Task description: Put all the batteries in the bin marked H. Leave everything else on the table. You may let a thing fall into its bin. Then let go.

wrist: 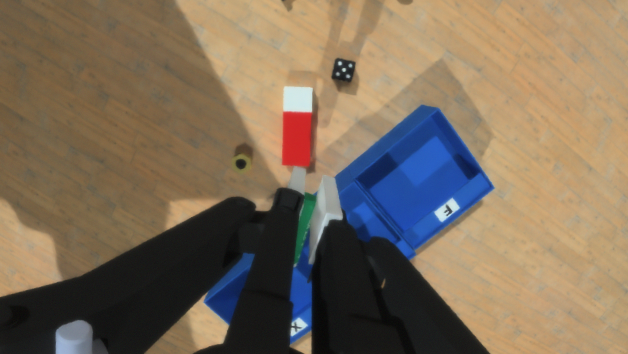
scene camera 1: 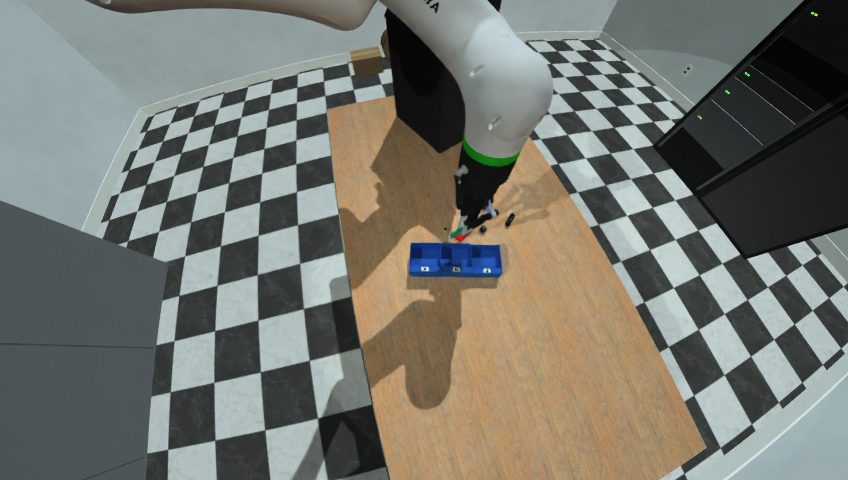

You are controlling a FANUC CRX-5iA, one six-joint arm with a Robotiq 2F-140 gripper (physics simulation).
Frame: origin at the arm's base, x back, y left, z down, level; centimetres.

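Seen in the pictures: gripper, between the fingertips: [wrist: 308,191] [scene camera 1: 463,229].
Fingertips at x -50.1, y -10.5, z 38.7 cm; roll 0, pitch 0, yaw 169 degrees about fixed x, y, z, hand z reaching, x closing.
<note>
Offsets run from my fingertips to a thing's top centre. "spot": to the spot under its first point.
My gripper [scene camera 1: 457,232] [wrist: 308,191] is shut on a green battery {dx -0.5, dy -2.6, dz -1.4 cm} [wrist: 304,227]. The battery is tilted between the fingertips. In the wrist view it overlaps the blue bin tray {dx -5.6, dy -4.1, dz +3.4 cm} [scene camera 1: 440,274] [wrist: 382,147]; in the scene view the fingertips are just behind the tray's back edge. The middle bin {spot: dx -4.0, dy -2.2, dz +7.4 cm} [scene camera 1: 458,255] [wrist: 369,216] carries a label that is small in the scene view and hidden by the fingers in the wrist view; it lies between the bins labelled X and F. A black battery {dx +1.7, dy +18.2, dz +6.6 cm} [scene camera 1: 509,220] lies on the table to the right of the gripper.
A red and white eraser {dx +2.4, dy +2.4, dz +6.8 cm} [scene camera 1: 461,237] [wrist: 297,135] lies close to the fingertips. A black die {dx +1.3, dy +8.3, dz +6.5 cm} [scene camera 1: 482,229] [wrist: 344,70] and a small brass-coloured ring {dx +5.2, dy -2.7, dz +7.2 cm} [scene camera 1: 445,228] [wrist: 242,162] lie behind the tray. The black robot pedestal [scene camera 1: 425,101] stands at the back of the table.
</note>
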